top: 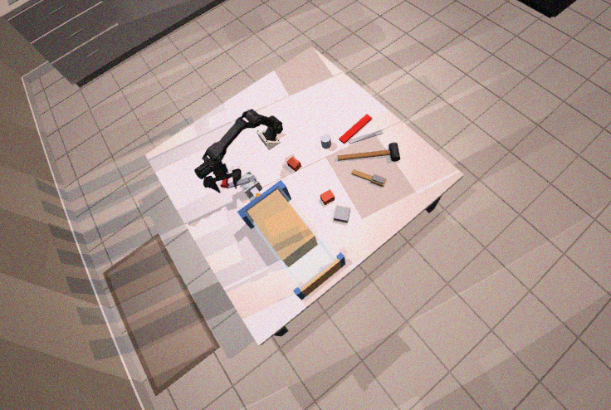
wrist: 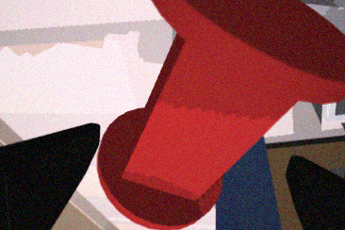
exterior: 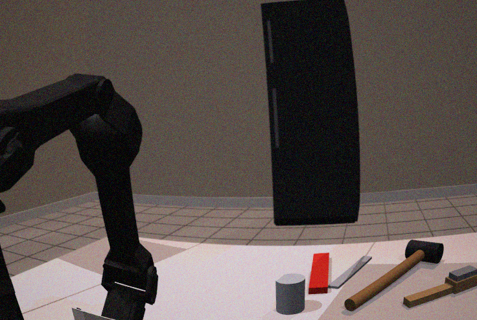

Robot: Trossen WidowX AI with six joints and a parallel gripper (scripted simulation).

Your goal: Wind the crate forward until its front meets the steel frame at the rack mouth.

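My gripper tip is now 40 mm past the red knob, 10 mm to the right of it and 10 mm below it. The rest, counted from my gripper tip: clear-panelled cubby 380 mm ahead, 160 mm to the left, 10 mm below; winch handle 40 mm behind, 40 mm to the left, 20 mm below; grey hand winch 30 mm behind, 90 mm to the left, 100 mm below.
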